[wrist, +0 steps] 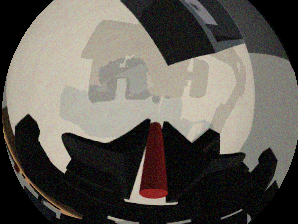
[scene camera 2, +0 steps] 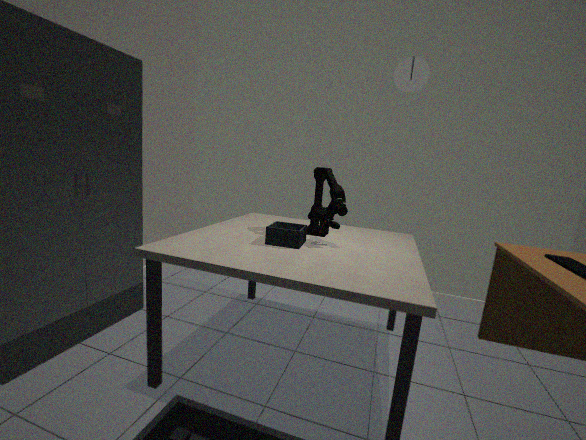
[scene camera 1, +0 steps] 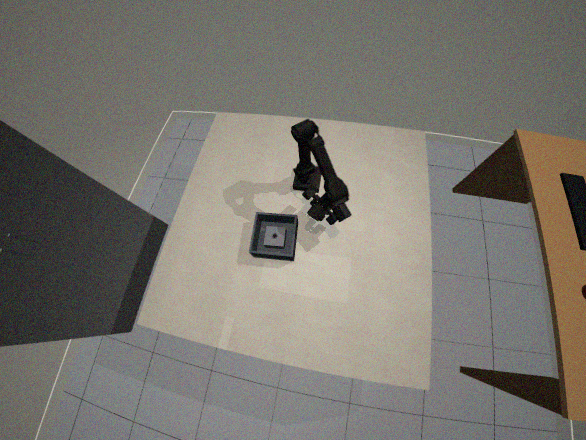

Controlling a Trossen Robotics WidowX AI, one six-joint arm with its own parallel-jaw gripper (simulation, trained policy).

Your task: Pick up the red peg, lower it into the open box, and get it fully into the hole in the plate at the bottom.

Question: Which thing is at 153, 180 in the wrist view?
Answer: A red peg.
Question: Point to a dark box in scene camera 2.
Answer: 283, 234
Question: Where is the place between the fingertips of my gripper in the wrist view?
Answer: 156, 124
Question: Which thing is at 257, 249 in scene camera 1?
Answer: A dark box.
